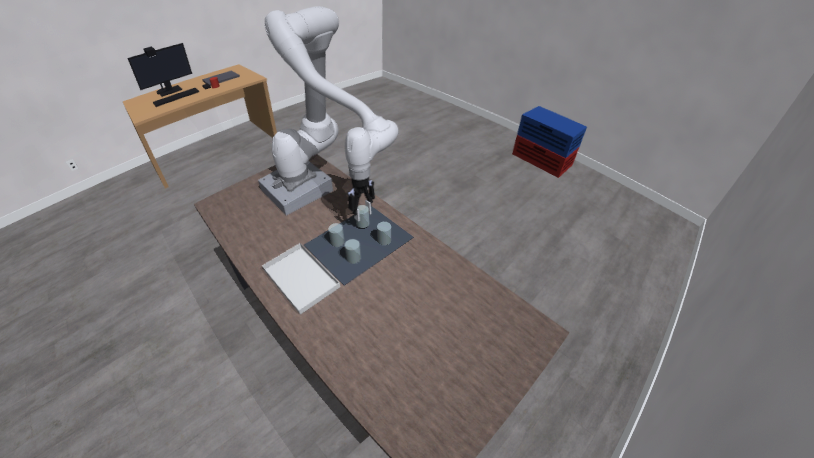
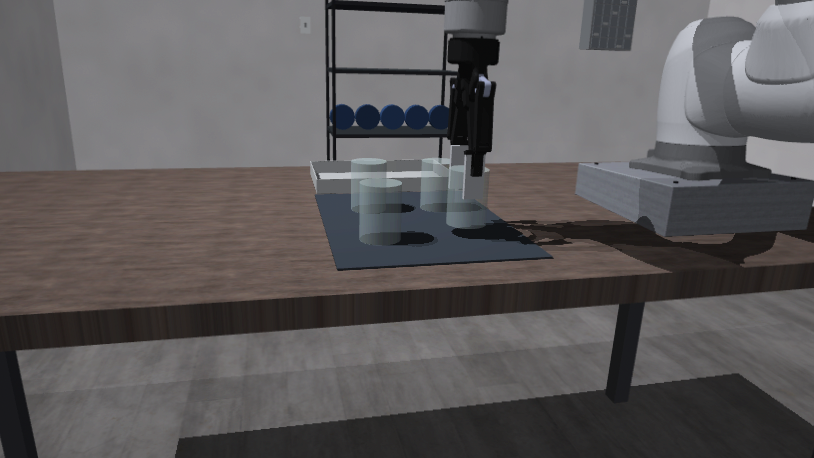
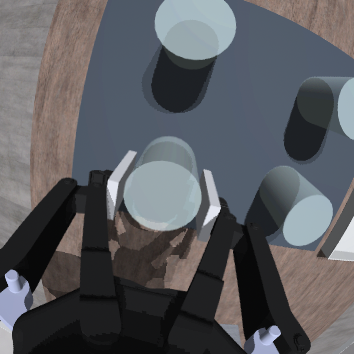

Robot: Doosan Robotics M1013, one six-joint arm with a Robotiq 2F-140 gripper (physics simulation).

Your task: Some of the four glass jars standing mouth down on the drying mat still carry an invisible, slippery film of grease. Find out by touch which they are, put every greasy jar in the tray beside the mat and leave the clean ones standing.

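Frame: origin at the arm's base, x ahead, y left, z up, level; millimetres.
Seen in the pictures: gripper, fingertip midpoint: (image 1: 363, 216) (image 2: 464, 193) (image 3: 166, 174); arm's base, link origin: (image 1: 294, 177) (image 2: 696, 171).
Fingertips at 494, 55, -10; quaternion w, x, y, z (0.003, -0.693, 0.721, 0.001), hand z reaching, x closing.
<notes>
Offsets run from my fingertips to a thing's top centre, as dx, dy, dz. Level surfaces: height alone.
My gripper (image 1: 364, 211) (image 2: 463, 181) (image 3: 166, 174) is shut on the glass jar nearest the robot's side, its pads on either side. This pale, translucent jar {-5, +0, +39} (image 1: 360, 218) (image 2: 457, 213) (image 3: 162, 195) is upright, slightly above the dark mat {dz -66} (image 1: 370, 254) (image 2: 455, 253) (image 3: 250, 125), its base apart from its shadow. Three jars stand upright on the mat: one at the side away from the tray {+137, +4, +23} (image 1: 384, 233) (image 2: 380, 213) (image 3: 195, 30), two nearer the tray {+40, -402, -39} (image 1: 300, 279) (image 2: 335, 185) (image 3: 345, 246), namely one jar {-9, -155, +23} (image 1: 335, 235) (image 3: 307, 220) and another jar {+118, -168, +23} (image 1: 352, 251) (image 3: 347, 107). No grease is visible.
The wooden table {dz -69} (image 1: 432, 330) (image 2: 170, 239) carries the mat, the tray and the robot's base block (image 1: 293, 190) (image 2: 711, 196). A desk with a monitor (image 1: 160, 65) stands behind, and blue and red crates (image 1: 549, 136) stand on the floor.
</notes>
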